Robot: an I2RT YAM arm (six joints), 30 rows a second.
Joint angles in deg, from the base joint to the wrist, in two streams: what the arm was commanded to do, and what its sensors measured. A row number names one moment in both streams.
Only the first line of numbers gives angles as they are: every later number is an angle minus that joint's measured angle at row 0.
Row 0, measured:
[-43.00, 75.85, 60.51, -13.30, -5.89, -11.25]
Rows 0 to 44, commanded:
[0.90, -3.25, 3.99, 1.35, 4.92, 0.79]
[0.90, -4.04, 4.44, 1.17, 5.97, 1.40]
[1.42, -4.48, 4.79, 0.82, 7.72, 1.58]
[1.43, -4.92, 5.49, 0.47, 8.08, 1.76]
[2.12, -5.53, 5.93, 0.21, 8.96, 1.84]
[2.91, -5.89, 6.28, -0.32, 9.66, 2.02]
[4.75, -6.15, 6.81, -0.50, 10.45, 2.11]
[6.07, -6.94, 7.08, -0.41, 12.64, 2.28]
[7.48, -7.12, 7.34, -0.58, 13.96, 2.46]
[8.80, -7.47, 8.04, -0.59, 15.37, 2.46]
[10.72, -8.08, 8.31, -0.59, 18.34, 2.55]
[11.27, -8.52, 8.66, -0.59, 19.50, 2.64]
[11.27, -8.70, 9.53, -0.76, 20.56, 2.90]
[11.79, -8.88, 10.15, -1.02, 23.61, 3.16]
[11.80, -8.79, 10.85, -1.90, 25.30, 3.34]
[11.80, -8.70, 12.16, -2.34, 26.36, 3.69]
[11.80, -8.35, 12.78, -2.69, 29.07, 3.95]
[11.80, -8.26, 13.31, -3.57, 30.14, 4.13]
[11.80, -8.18, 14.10, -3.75, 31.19, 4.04]
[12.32, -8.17, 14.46, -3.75, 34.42, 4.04]
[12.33, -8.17, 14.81, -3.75, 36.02, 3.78]
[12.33, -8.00, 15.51, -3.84, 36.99, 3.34]
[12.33, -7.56, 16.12, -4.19, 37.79, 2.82]
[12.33, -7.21, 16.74, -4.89, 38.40, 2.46]
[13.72, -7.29, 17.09, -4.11, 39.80, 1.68]
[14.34, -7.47, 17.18, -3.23, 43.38, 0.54]
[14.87, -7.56, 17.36, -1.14, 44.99, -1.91]
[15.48, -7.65, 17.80, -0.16, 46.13, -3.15]
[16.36, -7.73, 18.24, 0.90, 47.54, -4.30]
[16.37, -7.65, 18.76, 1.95, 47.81, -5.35]
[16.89, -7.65, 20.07, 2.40, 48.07, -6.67]
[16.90, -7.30, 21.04, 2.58, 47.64, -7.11]
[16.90, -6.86, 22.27, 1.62, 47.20, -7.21]
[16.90, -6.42, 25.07, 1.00, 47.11, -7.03]
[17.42, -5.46, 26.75, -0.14, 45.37, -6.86]
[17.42, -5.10, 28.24, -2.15, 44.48, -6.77]
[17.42, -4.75, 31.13, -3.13, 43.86, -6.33]
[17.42, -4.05, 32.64, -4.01, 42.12, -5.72]
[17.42, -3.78, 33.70, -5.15, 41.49, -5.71]
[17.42, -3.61, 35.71, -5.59, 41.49, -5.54]
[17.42, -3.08, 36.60, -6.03, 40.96, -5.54]
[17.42, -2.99, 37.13, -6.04, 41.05, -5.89]
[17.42, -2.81, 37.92, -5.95, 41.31, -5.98]
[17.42, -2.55, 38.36, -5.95, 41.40, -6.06]
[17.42, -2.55, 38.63, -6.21, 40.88, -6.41]
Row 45, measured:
[17.26, -2.47, 35.32, -8.07, 40.24, -3.89]
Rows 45 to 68, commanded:
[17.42, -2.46, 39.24, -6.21, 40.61, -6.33]
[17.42, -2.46, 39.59, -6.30, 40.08, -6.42]
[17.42, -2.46, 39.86, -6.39, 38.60, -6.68]
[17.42, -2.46, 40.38, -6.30, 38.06, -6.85]
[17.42, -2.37, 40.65, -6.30, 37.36, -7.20]
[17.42, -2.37, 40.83, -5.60, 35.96, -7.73]
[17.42, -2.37, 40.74, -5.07, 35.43, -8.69]
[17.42, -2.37, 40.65, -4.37, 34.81, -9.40]
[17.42, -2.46, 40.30, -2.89, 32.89, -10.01]
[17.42, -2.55, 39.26, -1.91, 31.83, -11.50]
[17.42, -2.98, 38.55, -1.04, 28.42, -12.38]
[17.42, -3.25, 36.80, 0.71, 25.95, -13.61]
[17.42, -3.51, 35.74, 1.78, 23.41, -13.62]
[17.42, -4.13, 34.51, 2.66, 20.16, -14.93]
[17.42, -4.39, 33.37, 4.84, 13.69, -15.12]
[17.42, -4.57, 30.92, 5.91, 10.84, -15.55]
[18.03, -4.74, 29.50, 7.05, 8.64, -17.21]
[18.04, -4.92, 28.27, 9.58, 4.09, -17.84]
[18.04, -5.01, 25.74, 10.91, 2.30, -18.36]
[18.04, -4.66, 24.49, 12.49, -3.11, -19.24]
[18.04, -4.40, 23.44, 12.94, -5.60, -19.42]
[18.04, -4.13, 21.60, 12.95, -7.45, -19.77]
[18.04, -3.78, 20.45, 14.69, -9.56, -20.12]
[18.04, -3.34, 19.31, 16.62, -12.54, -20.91]
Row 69, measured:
[17.66, -2.20, 21.03, 4.70, 0.09, -16.19]
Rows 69 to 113, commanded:
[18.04, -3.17, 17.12, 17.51, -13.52, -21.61]
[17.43, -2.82, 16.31, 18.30, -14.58, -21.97]
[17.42, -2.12, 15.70, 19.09, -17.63, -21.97]
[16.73, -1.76, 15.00, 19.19, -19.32, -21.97]
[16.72, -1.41, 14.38, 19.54, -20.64, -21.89]
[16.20, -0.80, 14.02, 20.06, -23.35, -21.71]
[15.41, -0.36, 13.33, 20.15, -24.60, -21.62]
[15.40, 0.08, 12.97, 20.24, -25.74, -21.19]
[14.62, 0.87, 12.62, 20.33, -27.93, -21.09]
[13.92, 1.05, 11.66, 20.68, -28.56, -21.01]
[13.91, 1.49, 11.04, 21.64, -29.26, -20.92]
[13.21, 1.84, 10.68, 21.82, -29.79, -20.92]
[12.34, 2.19, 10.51, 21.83, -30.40, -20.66]
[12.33, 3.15, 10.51, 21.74, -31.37, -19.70]
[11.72, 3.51, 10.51, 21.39, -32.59, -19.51]
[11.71, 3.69, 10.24, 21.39, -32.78, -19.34]
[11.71, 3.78, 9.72, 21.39, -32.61, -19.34]
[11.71, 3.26, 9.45, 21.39, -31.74, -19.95]
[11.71, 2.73, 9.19, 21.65, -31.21, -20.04]
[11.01, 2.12, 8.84, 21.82, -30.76, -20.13]
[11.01, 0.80, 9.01, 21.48, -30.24, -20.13]
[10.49, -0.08, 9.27, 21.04, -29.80, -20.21]
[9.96, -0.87, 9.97, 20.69, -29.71, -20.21]
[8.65, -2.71, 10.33, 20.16, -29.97, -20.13]
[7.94, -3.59, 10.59, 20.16, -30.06, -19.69]
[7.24, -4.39, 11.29, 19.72, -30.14, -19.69]
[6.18, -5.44, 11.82, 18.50, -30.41, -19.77]
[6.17, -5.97, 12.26, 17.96, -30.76, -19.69]
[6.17, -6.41, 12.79, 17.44, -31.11, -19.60]
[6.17, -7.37, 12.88, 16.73, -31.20, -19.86]
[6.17, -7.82, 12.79, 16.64, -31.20, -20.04]
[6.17, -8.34, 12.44, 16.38, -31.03, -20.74]
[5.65, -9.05, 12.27, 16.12, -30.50, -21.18]
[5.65, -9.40, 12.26, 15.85, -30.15, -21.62]
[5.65, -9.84, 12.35, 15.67, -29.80, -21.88]
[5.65, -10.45, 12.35, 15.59, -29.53, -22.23]
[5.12, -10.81, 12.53, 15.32, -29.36, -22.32]
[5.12, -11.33, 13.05, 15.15, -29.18, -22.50]
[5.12, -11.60, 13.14, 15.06, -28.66, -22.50]
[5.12, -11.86, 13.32, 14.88, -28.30, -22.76]
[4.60, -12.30, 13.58, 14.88, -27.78, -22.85]
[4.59, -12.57, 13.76, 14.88, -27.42, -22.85]
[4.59, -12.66, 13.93, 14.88, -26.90, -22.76]
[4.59, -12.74, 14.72, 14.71, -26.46, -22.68]
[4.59, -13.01, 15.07, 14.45, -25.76, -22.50]
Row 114, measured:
[5.07, -9.63, 10.36, 9.57, -27.21, -20.02]
